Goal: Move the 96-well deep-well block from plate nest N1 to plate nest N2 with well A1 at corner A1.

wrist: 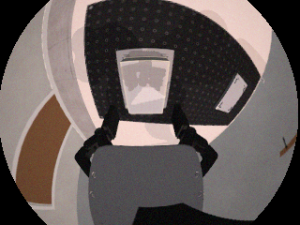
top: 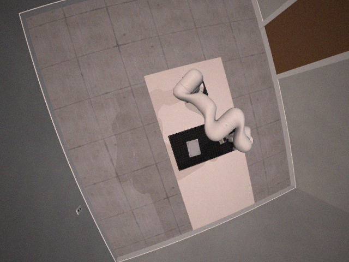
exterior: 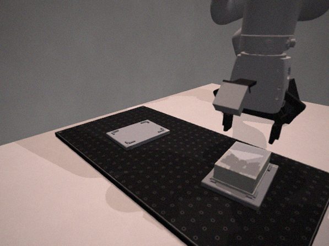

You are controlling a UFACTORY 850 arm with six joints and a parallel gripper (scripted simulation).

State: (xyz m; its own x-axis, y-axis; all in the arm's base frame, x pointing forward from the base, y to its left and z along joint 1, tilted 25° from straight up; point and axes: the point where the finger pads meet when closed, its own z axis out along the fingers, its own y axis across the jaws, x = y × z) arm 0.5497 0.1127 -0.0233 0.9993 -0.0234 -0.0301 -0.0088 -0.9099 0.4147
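Right now my hand is 80 mm above the deep-well block. Round my hand: nest N2 (330 mm to the right, 110 mm below, 20 mm behind); then nest N1 (110 mm below).
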